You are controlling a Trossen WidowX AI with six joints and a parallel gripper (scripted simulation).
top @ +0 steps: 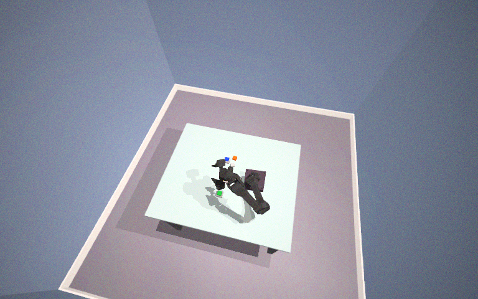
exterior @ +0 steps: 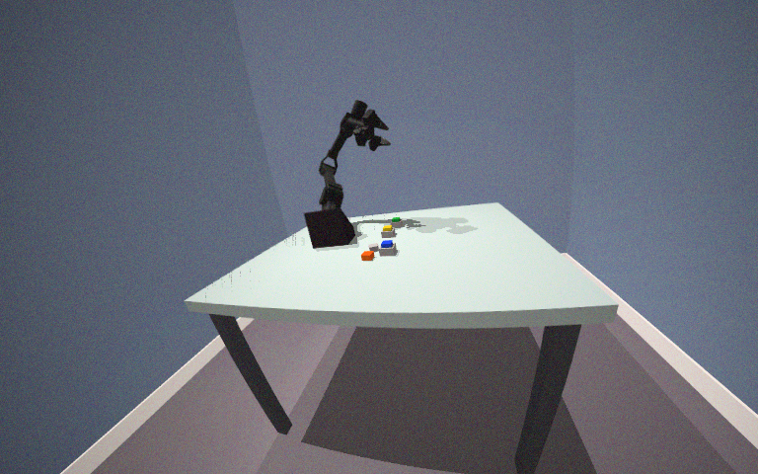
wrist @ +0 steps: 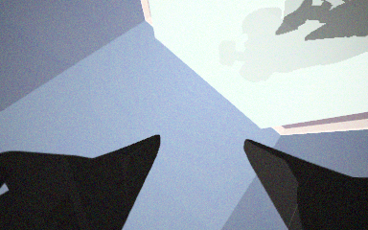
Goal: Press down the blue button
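Right now my gripper tip is 35 cm above the blue button, 29 cm to the left of it and 2 cm short of it. Also, from my gripper tip: yellow button (35 cm below, 11 cm to the right, 3 cm behind); then orange block (38 cm below, 33 cm to the right, 4 cm behind); then green button (35 cm below, 3 cm behind, 1 cm to the left).
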